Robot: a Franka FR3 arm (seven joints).
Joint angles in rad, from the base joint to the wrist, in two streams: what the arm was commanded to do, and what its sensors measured. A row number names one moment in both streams.
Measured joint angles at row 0:
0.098, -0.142, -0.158, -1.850, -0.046, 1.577, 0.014
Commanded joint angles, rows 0 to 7:
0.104, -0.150, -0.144, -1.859, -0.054, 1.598, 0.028
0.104, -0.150, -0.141, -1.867, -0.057, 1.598, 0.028
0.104, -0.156, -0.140, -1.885, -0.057, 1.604, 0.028
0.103, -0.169, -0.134, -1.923, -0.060, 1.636, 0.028
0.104, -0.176, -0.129, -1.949, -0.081, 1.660, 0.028
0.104, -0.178, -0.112, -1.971, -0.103, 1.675, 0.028
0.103, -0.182, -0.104, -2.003, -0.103, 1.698, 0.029
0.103, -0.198, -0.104, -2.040, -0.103, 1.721, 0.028
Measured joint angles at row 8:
0.099, -0.145, -0.118, -1.933, -0.081, 1.649, 0.014
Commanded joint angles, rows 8 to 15:
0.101, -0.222, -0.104, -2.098, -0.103, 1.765, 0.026
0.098, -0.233, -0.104, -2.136, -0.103, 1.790, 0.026
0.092, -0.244, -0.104, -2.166, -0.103, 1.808, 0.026
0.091, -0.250, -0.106, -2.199, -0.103, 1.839, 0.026
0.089, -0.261, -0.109, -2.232, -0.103, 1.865, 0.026
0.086, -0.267, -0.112, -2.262, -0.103, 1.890, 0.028
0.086, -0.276, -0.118, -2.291, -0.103, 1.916, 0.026
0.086, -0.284, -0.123, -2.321, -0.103, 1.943, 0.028
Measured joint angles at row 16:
0.096, -0.215, -0.117, -2.195, -0.092, 1.850, 0.015
